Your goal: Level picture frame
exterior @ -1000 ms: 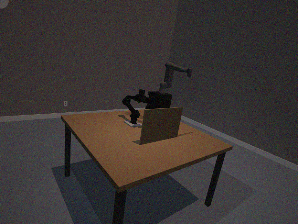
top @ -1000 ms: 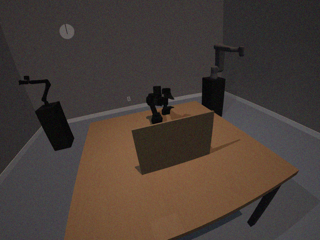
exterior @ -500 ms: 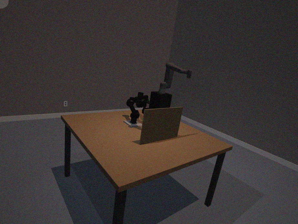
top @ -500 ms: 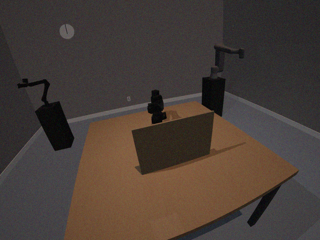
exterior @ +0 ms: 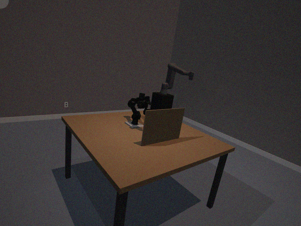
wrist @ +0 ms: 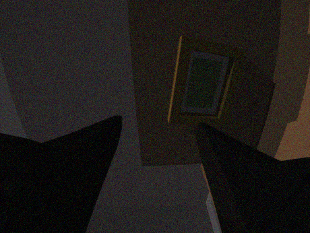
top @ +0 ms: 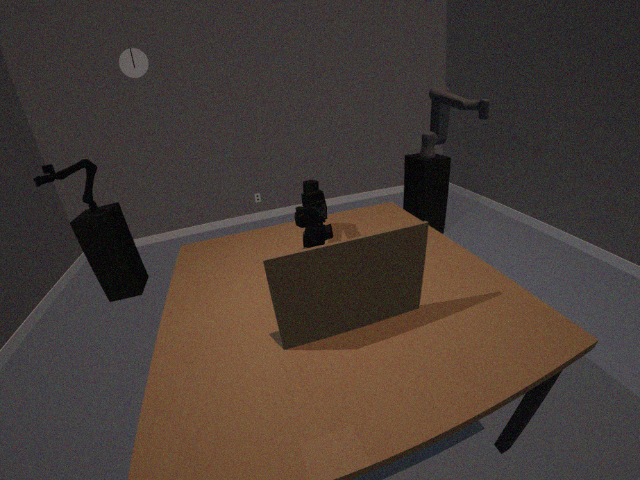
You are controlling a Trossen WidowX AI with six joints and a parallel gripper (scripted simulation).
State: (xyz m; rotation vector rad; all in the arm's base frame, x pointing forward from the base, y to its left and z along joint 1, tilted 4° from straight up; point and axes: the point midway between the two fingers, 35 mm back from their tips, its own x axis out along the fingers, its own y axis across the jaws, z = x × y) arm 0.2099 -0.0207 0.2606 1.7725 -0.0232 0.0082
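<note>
Right now the picture frame is 190 mm ahead of my gripper tip, 90 mm below it and 10 mm to the left of it. From my gripper tip the other things lie so: wall panel: 200 mm ahead, 110 mm below.
</note>
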